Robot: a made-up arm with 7 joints.
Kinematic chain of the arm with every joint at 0, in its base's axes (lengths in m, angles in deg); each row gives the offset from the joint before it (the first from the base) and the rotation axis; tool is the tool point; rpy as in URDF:
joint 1: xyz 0.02 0.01 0.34 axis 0 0.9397 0.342
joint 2: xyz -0.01 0 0 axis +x
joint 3: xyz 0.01 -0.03 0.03 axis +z
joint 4: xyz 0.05 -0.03 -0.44 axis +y
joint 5: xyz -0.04 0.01 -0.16 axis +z
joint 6: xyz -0.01 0 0.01 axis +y
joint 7: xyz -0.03 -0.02 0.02 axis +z
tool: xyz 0 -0.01 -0.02 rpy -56.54 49.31 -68.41
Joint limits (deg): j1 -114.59..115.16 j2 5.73..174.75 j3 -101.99..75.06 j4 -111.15..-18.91 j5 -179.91..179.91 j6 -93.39..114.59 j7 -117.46..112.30
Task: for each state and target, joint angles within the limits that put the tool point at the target. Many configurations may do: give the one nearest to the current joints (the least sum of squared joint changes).
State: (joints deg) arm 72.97 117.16 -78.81 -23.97 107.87 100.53 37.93
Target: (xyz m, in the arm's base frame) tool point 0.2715 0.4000 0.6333
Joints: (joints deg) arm 60.90 153.19 -81.98 -18.91 107.98 114.59 55.00
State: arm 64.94 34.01 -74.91 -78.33 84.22 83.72 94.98
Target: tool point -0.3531 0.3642 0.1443
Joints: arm 50.16 64.24 -71.23 -37.71 70.86 70.69 98.48
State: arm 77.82 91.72 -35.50 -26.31 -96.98 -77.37 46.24
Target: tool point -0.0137 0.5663 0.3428
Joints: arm 76.16 115.03 -29.50 -73.76 -108.19 -70.71 51.80
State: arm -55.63 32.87 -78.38 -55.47 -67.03 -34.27 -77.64
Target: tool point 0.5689 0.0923 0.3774
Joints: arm -79.88 52.14 -65.50 -81.79 -77.43 -28.44 -79.77
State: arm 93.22 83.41 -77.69 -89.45 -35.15 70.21 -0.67
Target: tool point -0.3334 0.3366 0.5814
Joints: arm 105.97 87.19 -83.21 -80.85 -34.96 68.17 -0.48
